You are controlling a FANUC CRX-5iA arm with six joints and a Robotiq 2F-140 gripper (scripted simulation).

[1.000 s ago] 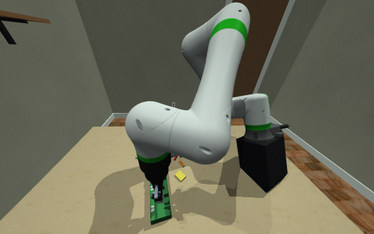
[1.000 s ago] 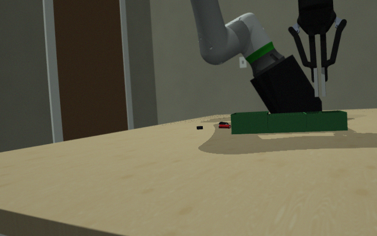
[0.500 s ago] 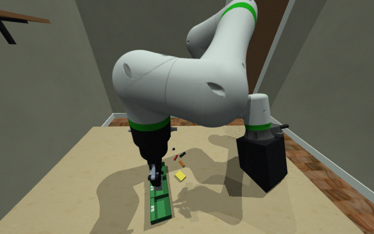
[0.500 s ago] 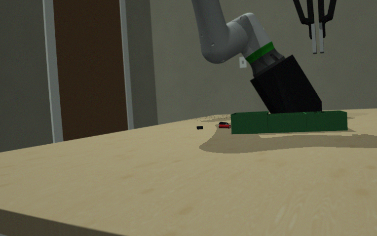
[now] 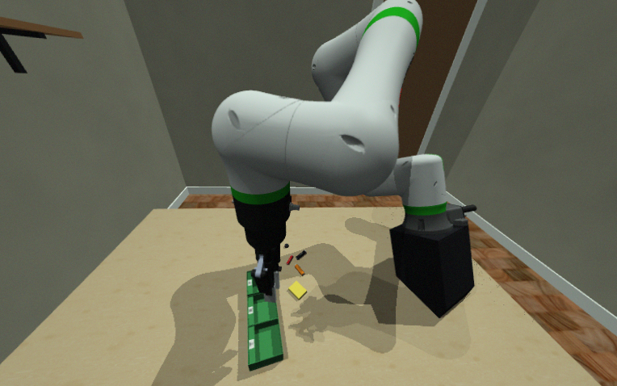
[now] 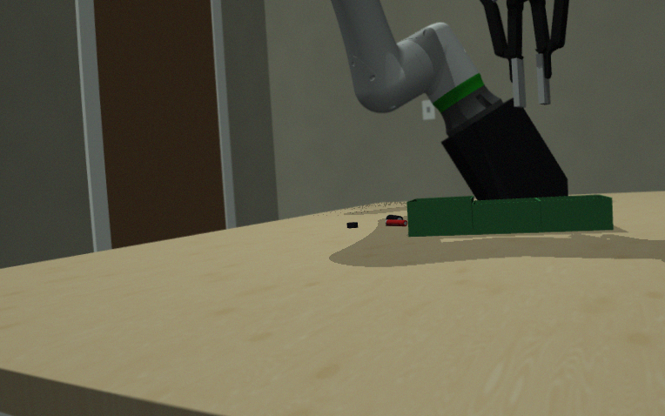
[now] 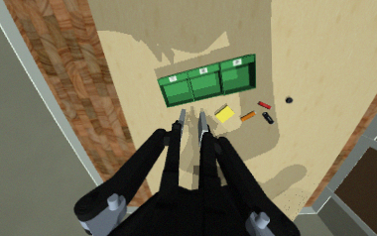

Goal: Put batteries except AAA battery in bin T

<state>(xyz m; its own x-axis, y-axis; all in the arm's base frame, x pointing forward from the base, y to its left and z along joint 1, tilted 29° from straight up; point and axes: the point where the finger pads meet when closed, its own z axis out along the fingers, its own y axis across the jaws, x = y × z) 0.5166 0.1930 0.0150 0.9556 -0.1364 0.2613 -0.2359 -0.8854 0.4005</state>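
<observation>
Right now my hand is 9 cm past the orange battery, 18 cm to the left of it and 19 cm above it. Round my hand: flat yellow block: 8 cm behind, 10 cm to the right, 19 cm below; then green three-compartment bin row: 3 cm ahead, 4 cm to the right, 18 cm below; then red battery: 6 cm behind, 22 cm to the right, 19 cm below.
</observation>
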